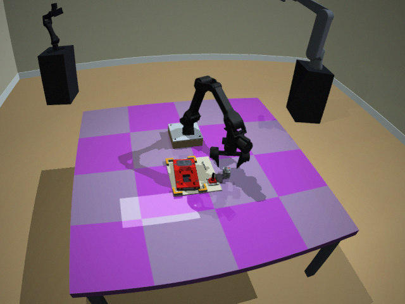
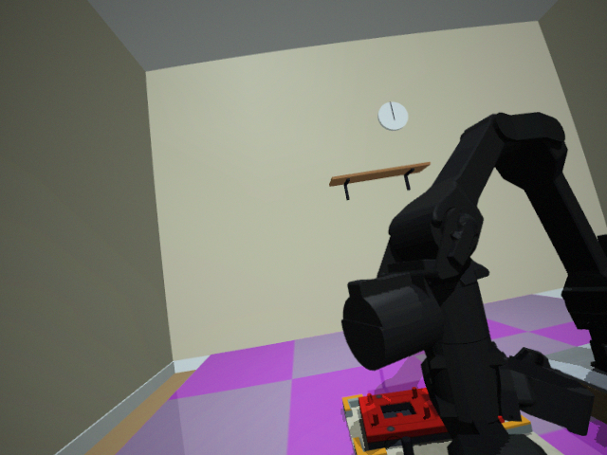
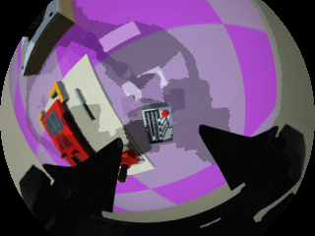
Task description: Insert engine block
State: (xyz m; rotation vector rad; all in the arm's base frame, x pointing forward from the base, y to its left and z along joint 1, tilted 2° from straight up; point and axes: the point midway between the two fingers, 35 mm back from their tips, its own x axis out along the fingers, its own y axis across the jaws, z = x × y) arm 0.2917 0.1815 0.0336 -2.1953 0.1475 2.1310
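My gripper tip is now 40 mm above the grey engine block and 10 mm to the left of it.
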